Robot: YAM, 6 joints.
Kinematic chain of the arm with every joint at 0, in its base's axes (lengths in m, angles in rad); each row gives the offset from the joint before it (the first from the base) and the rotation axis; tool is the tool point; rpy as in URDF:
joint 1: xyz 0 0 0.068 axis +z
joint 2: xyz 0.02 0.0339 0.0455 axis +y
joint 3: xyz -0.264 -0.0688 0 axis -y
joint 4: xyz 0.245 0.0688 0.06 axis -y
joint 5: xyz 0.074 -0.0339 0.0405 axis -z
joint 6: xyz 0.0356 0 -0.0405 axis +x
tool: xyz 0 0 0 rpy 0 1.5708 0
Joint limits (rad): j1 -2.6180..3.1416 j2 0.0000..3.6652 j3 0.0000..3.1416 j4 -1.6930..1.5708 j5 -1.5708..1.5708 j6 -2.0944..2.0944
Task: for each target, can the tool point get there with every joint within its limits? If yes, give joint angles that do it. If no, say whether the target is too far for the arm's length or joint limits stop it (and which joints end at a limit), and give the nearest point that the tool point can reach.
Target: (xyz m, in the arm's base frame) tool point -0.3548 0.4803 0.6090
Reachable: no: too far | nearest point -0.2940 0.3980 0.5212 | short by 0.135 m
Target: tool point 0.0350 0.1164 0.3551
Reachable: yes | joints 1.0762 0.8430 1.1295 -1.2546 -0.7579 -1.1938
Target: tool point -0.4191 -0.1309 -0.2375
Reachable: no: joint limits stop it (at a limit: joint 1) | nearest point -0.3888 -0.1834 -0.2375 | short by 0.061 m
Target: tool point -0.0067 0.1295 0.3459
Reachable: yes | joints 1.3550 0.9618 1.1137 -1.4448 -1.2947 0.8654
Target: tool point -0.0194 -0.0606 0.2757
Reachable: yes | joints -2.0635 0.4157 0.7450 -1.1724 -0.3300 -0.7530
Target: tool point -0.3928 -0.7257 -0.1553
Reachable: no: too far | nearest point -0.2921 -0.5397 -0.0847 | short by 0.223 m
